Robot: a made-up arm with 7 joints. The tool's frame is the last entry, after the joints. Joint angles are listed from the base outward. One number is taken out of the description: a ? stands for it. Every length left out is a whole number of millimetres.
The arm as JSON. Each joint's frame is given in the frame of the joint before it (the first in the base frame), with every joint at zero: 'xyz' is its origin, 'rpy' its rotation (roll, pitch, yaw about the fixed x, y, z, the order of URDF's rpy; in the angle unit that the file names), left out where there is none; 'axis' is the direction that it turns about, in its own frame. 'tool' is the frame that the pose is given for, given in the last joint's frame.
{
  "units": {
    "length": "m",
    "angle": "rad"
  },
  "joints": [
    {
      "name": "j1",
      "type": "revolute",
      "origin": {
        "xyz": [
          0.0,
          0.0,
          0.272
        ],
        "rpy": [
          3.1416,
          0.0,
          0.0
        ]
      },
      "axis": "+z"
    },
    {
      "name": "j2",
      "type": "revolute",
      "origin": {
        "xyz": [
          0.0,
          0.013,
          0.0
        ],
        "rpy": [
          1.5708,
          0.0,
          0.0
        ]
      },
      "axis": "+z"
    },
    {
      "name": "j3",
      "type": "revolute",
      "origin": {
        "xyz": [
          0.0,
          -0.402,
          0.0
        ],
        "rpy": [
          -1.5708,
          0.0,
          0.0
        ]
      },
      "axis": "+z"
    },
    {
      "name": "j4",
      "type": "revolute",
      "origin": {
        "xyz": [
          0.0,
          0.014,
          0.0
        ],
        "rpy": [
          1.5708,
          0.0,
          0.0
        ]
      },
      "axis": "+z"
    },
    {
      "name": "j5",
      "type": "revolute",
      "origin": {
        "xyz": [
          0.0,
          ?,
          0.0
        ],
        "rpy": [
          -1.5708,
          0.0,
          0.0
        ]
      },
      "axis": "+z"
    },
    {
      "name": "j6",
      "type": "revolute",
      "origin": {
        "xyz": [
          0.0,
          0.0,
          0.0
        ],
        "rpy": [
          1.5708,
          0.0,
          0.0
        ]
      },
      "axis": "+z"
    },
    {
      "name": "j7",
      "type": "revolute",
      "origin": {
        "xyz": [
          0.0,
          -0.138,
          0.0
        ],
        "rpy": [
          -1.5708,
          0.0,
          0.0
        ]
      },
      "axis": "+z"
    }
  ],
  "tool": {
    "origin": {
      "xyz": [
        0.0,
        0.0,
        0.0
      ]
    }
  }
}
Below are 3 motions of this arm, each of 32 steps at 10 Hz.
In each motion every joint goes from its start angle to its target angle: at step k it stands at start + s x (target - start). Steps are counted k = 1, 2, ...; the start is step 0. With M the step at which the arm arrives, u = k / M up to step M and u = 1 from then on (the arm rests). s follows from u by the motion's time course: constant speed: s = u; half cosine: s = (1 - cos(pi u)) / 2; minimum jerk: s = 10 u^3 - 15 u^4 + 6 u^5.
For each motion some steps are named. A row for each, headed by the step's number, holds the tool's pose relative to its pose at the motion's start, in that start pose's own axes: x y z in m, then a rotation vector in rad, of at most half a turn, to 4 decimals.
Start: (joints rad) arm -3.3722 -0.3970 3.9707 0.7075 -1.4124 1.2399 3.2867
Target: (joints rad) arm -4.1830 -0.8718 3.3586 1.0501 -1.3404 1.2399 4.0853
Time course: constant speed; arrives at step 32
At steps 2, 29, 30, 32:
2: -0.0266 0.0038 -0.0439 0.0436 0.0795 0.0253
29: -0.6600 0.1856 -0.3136 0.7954 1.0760 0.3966
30: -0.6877 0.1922 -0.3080 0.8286 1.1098 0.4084
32: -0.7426 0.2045 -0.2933 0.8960 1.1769 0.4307

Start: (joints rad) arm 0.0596 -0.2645 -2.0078 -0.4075 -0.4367 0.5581 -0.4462
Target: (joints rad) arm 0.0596 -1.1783 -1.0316 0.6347 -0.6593 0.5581 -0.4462
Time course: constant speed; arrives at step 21
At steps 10, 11, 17, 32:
10: 0.4966 0.0972 -0.0261 0.3204 -0.6635 0.3377
11: 0.5332 0.1118 -0.0129 0.3545 -0.7113 0.3811
17: 0.6824 0.1984 0.0863 0.5537 -0.9096 0.6705
32: 0.7203 0.2406 0.1504 0.6691 -0.9495 0.8789

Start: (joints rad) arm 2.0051 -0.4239 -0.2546 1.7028 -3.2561 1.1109 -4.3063
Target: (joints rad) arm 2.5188 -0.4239 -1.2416 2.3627 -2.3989 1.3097 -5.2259
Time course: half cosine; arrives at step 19
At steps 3, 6, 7, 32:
3: 0.0274 0.0028 0.0161 0.0046 -0.0799 -0.0479
6: 0.0987 0.0083 0.0691 0.0350 -0.3051 -0.1895
7: 0.1271 0.0095 0.0959 0.0571 -0.4050 -0.2552
32: 0.2662 -0.0301 0.4269 0.5907 -1.3536 -0.9582

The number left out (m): -0.383
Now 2 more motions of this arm.
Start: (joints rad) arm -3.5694 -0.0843 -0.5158 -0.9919 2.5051 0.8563 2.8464
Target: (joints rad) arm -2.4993 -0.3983 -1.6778 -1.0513 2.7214 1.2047 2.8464
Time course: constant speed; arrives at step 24
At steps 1, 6, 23, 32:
1: 0.0007 -0.0089 -0.0039 -0.0107 0.0204 -0.0077
6: 0.0078 -0.0511 -0.0117 -0.0479 0.1131 -0.0507
23: 0.0518 -0.1268 0.1027 -0.0017 0.2815 -0.1298
32: 0.0535 -0.1268 0.1153 0.0055 0.2835 -0.1261

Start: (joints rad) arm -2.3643 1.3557 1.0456 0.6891 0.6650 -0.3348 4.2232
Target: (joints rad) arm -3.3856 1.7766 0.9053 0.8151 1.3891 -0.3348 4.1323
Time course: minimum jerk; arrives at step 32
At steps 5, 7, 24, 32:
5: 0.0226 -0.0180 -0.0029 -0.0159 -0.0314 0.0220
7: 0.0559 -0.0442 -0.0053 -0.0397 -0.0765 0.0553
24: 0.6415 -0.3651 0.2622 -0.5708 -0.7149 0.9211
32: 0.6985 -0.3715 0.3214 -0.6448 -0.7581 1.0568

